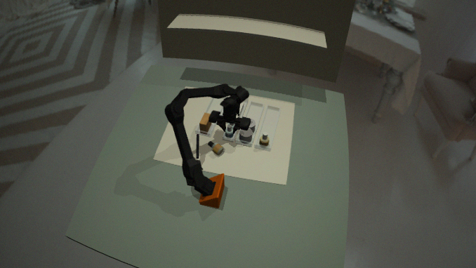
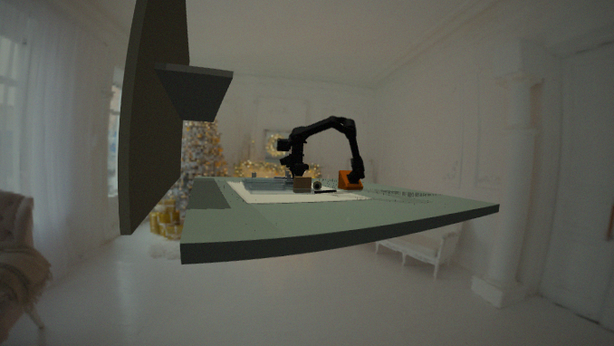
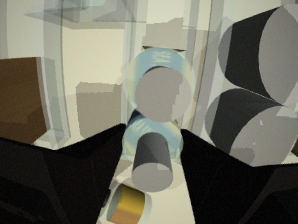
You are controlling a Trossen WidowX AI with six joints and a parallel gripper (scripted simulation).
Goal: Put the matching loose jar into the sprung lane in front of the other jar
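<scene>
Now: gripper tip 140 mm short of the sprung lane, 20 mm to the right of it and 10 mm above it. The rest, counted from my gripper tip: thin black rod (130 mm to the left, 100 mm behind, 30 mm below).
</scene>
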